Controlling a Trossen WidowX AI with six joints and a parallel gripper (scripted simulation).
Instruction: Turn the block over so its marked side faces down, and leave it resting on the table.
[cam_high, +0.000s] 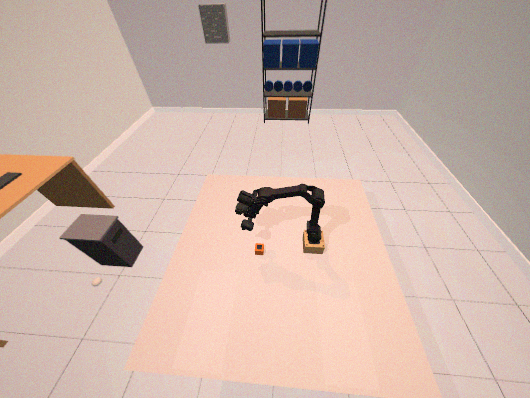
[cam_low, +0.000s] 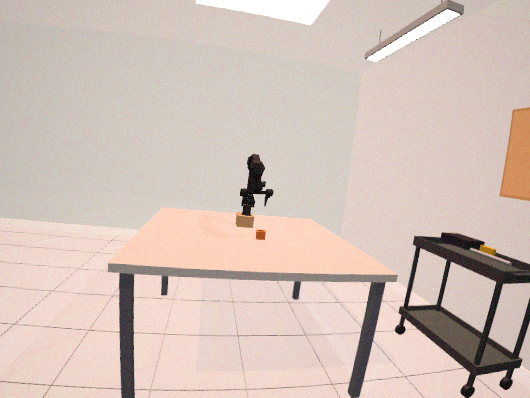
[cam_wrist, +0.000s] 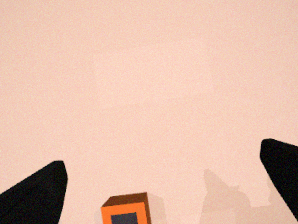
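Now: the orange block 8 cm behind my gripper tip, 6 cm to the left of it and 17 cm below it.
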